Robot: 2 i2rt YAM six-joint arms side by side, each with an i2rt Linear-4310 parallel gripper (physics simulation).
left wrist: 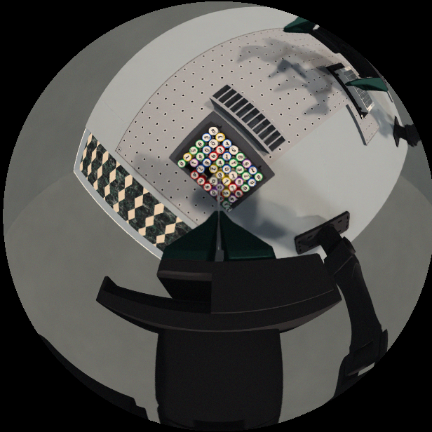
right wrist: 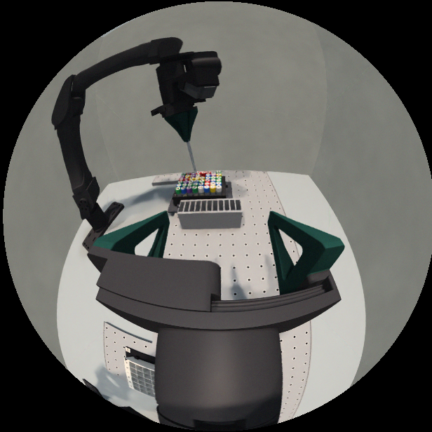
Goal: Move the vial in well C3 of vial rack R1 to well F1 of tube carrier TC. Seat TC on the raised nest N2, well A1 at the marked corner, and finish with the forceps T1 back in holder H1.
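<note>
My left gripper (left wrist: 218,216) (right wrist: 186,141) is shut on the slim grey forceps (right wrist: 191,155), which point down with their tips over the vial rack; whether the tips touch a vial cannot be told. The vial rack (left wrist: 266,181) is dark and full of vials with numbered, coloured caps, with a dark gap among them. A pale gridded carrier (left wrist: 358,91) (right wrist: 141,376) lies by a black frame, far from the left gripper and partly hidden by the right arm in the right wrist view. My right gripper (left wrist: 317,52) (right wrist: 218,216) is open and empty, raised over the board.
A grey slotted block (left wrist: 244,116) (right wrist: 210,220) stands beside the vial rack on the perforated board (left wrist: 155,117) (right wrist: 252,250). A thin bar (left wrist: 356,124) (right wrist: 128,332) lies near the carrier. The left arm's base (left wrist: 322,234) (right wrist: 102,227) stands on the table beyond the board.
</note>
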